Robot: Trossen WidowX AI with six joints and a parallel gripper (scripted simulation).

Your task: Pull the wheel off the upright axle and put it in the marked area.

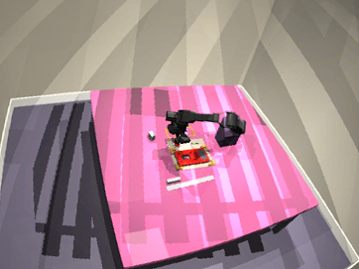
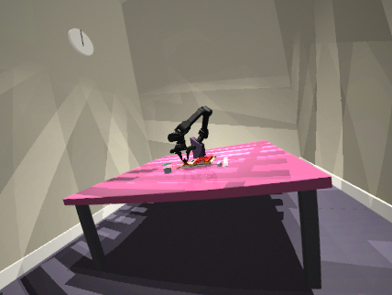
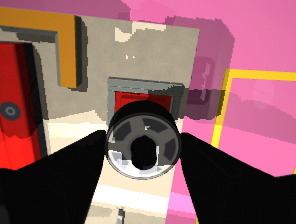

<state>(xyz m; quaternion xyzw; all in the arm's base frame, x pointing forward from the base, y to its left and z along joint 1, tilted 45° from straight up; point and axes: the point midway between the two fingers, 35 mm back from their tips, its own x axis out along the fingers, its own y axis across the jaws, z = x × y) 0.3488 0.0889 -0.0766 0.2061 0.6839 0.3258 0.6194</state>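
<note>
My gripper tip is right at the small wheel. The rest, counted from my gripper tip: grey block: 150 mm ahead, 60 mm to the right, 20 mm below; green patch: 160 mm behind, 290 mm to the right, 40 mm below.
</note>
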